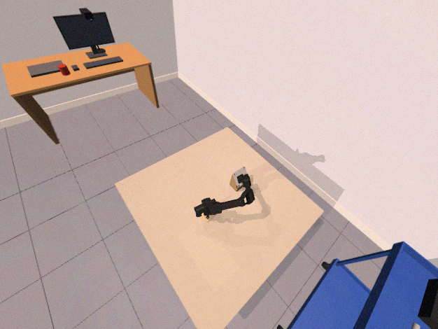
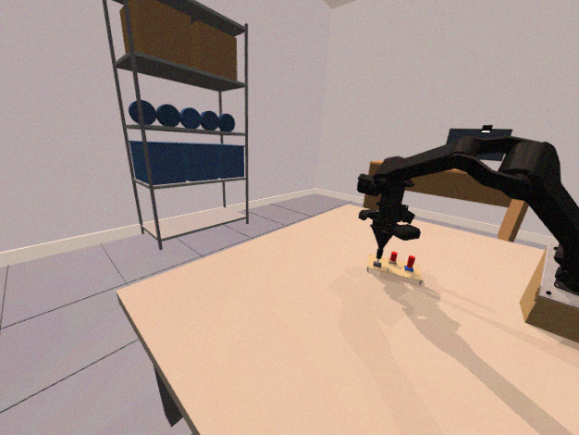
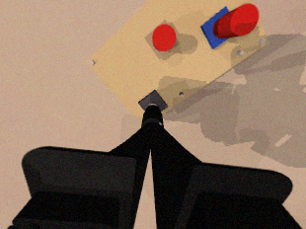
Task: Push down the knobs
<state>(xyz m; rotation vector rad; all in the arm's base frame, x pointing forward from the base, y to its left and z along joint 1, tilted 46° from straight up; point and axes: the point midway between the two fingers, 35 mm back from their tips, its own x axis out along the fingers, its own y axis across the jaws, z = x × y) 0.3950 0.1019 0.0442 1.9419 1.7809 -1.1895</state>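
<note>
My gripper tip is now 3 cm above the dark square part. The rest, counted from my gripper tip: red knob 8 cm behind, 5 cm to the right, 3 cm below.
</note>
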